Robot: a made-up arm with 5 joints. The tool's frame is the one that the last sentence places.
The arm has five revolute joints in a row. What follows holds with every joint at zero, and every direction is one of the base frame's.
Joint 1 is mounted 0.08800 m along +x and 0.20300 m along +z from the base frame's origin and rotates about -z.
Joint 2 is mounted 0.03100 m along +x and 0.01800 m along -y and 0.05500 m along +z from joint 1 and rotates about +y.
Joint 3 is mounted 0.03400 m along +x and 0.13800 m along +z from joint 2 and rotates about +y.
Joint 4 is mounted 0.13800 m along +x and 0.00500 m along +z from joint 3 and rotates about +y.
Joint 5 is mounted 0.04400 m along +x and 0.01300 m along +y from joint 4 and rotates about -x.
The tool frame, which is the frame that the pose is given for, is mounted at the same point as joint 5; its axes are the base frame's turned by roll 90.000, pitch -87.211 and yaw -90.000 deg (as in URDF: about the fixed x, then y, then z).
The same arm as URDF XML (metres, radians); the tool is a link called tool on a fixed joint. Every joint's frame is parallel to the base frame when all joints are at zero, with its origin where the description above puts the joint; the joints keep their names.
<robot name="arm">
  <link name="base_link"/>
  <link name="link1"/>
  <link name="link2"/>
  <link name="link3"/>
  <link name="link4"/>
  <link name="link5"/>
  <link name="tool"/>
  <joint name="joint 1" type="continuous">
    <parent link="base_link"/>
    <child link="link1"/>
    <origin xyz="0.088 0 0.203"/>
    <axis xyz="0 0 -1"/>
  </joint>
  <joint name="joint 2" type="continuous">
    <parent link="link1"/>
    <child link="link2"/>
    <origin xyz="0.031 -0.018 0.055"/>
    <axis xyz="0 1 0"/>
  </joint>
  <joint name="joint 3" type="continuous">
    <parent link="link2"/>
    <child link="link3"/>
    <origin xyz="0.034 0 0.138"/>
    <axis xyz="0 1 0"/>
  </joint>
  <joint name="joint 4" type="continuous">
    <parent link="link3"/>
    <child link="link4"/>
    <origin xyz="0.138 0 0.005"/>
    <axis xyz="0 1 0"/>
  </joint>
  <joint name="joint 5" type="continuous">
    <parent link="link4"/>
    <child link="link5"/>
    <origin xyz="0.044 0.013 0"/>
    <axis xyz="-1 0 0"/>
  </joint>
  <joint name="tool_fixed" type="fixed">
    <parent link="link5"/>
    <child link="tool"/>
    <origin xyz="0 0 0" rpy="1.5708 -1.5221 -1.5708"/>
  </joint>
</robot>

